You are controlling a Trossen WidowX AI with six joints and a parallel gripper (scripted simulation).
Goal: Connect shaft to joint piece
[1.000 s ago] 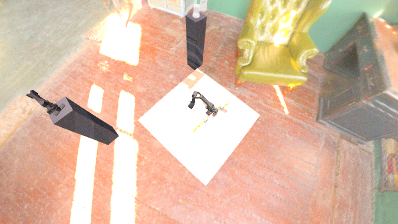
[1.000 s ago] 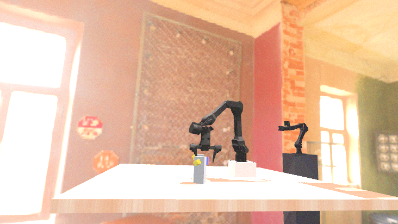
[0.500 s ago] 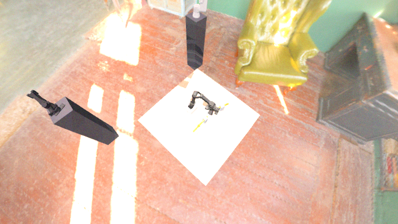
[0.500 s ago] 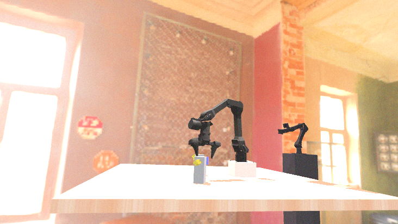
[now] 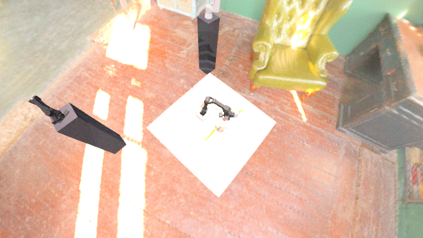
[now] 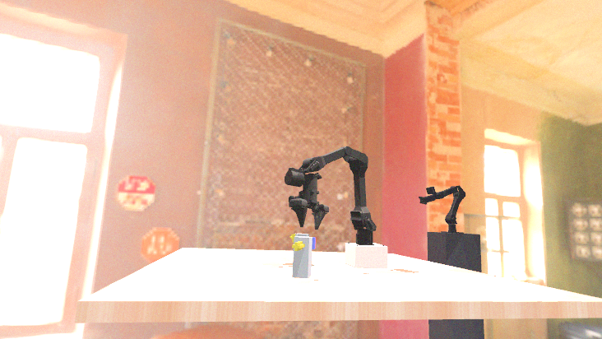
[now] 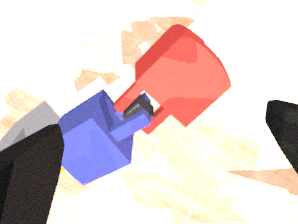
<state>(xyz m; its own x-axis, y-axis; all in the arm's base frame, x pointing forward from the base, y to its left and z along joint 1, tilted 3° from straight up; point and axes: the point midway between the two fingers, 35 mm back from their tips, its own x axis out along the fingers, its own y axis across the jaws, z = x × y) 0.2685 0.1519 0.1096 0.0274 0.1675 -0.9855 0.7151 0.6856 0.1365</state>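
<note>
The red joint piece is 10 mm behind my gripper tip and 50 mm below it.
</note>
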